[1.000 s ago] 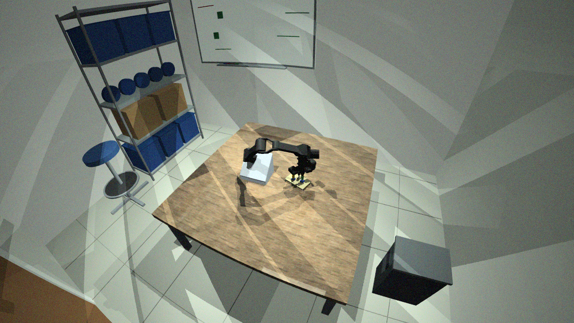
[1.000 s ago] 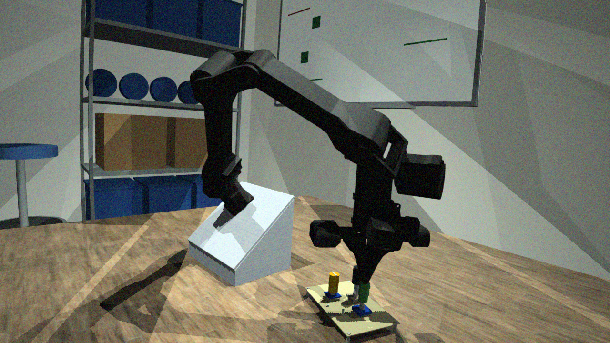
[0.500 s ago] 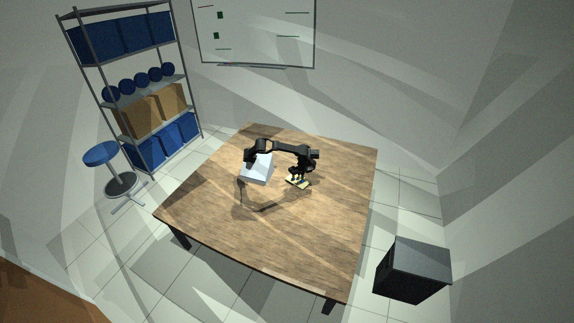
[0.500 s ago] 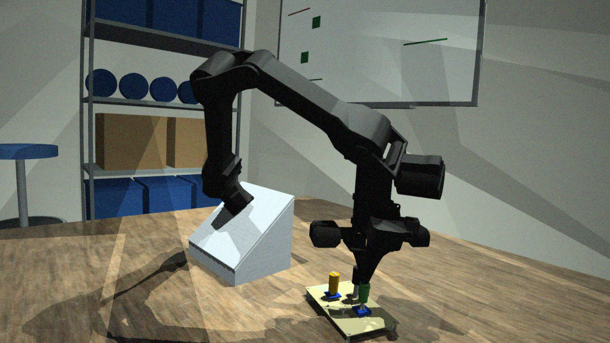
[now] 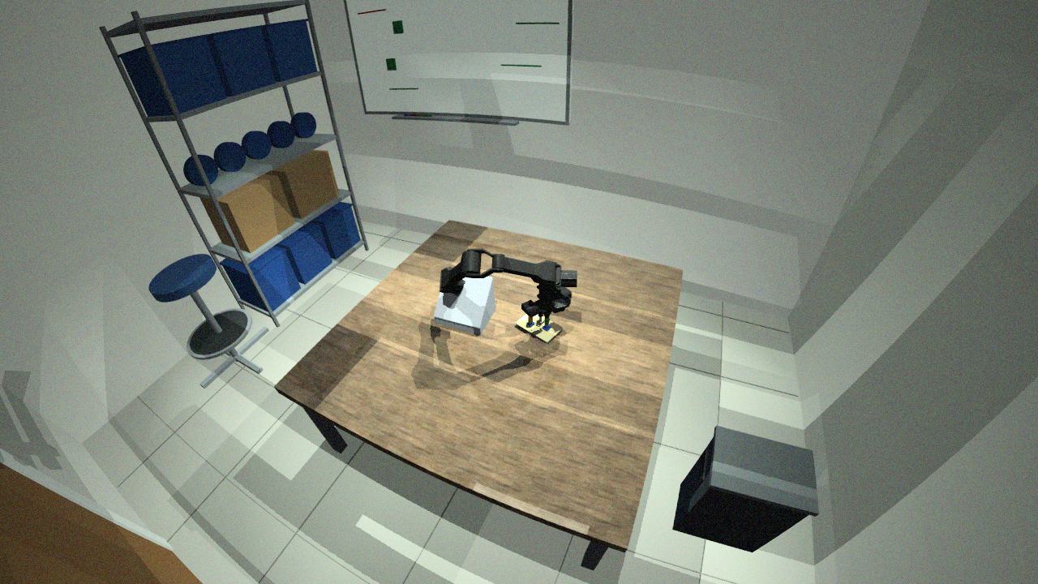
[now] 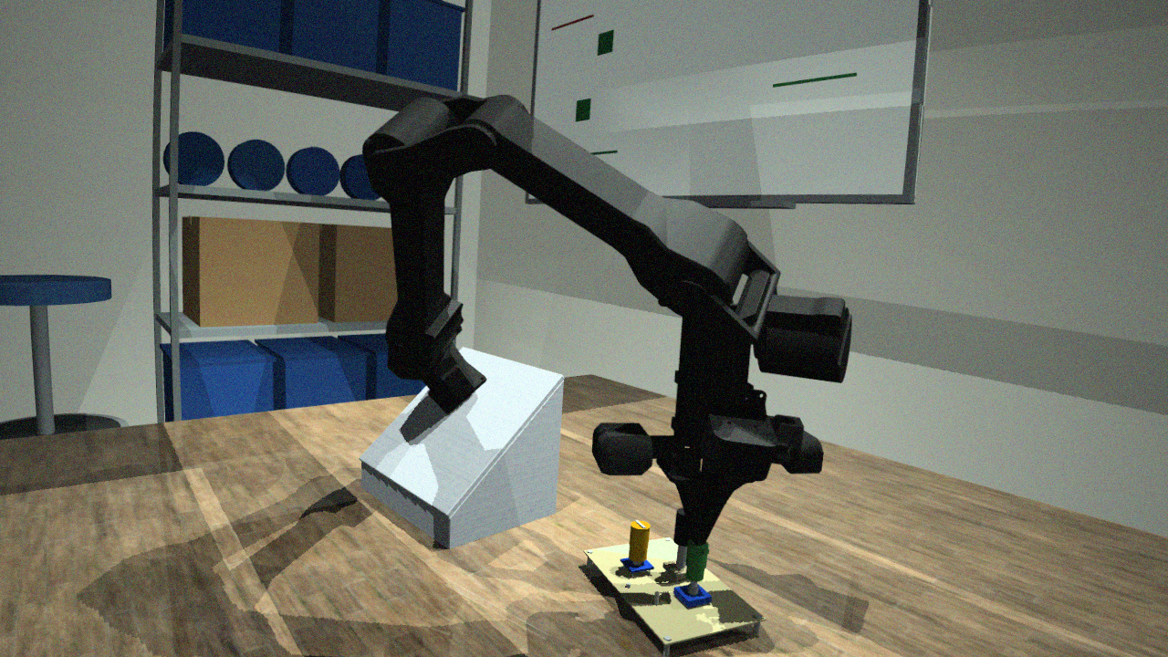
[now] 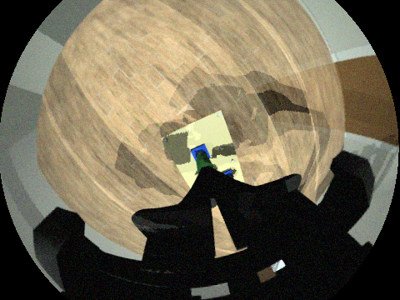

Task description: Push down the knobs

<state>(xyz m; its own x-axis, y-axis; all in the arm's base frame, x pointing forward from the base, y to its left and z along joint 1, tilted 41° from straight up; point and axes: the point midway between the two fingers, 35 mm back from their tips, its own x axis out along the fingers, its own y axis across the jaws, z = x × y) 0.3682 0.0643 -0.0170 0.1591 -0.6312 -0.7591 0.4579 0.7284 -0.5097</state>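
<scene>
The green knob lies 10 mm below my gripper tip. Also, from my gripper tip: yellow knob: 60 mm behind, 20 mm below, 10 mm to the right.
</scene>
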